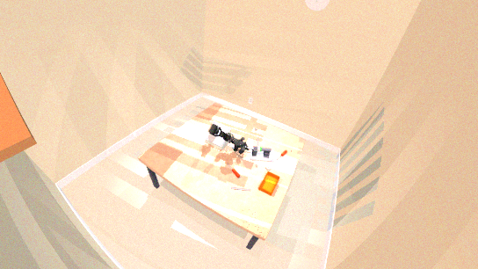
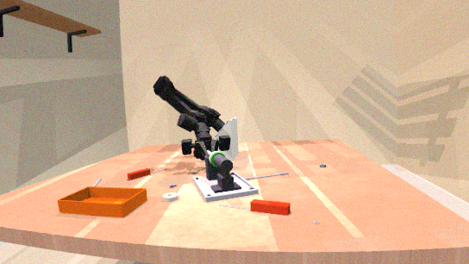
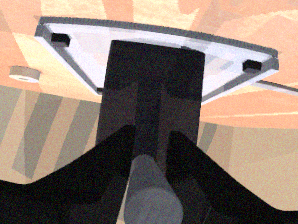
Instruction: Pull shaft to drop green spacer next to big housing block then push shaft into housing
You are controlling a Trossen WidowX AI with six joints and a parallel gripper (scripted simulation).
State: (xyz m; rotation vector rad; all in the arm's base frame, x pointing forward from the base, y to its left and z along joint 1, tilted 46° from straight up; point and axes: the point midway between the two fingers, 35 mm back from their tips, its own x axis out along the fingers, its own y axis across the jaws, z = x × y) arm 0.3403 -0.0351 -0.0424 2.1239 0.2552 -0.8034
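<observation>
Now: gripper tip 100 mm short of the green spacer, 50 mm to the right of it and 20 mm below it. From my gripper tip the other things lie so: white spacer 240 mm ahead, 60 mm to the right, 60 mm below; orange tray 310 mm ahead, 230 mm to the right, 50 mm below; shaft 30 mm ahead, 10 mm to the left, 20 mm above.
</observation>
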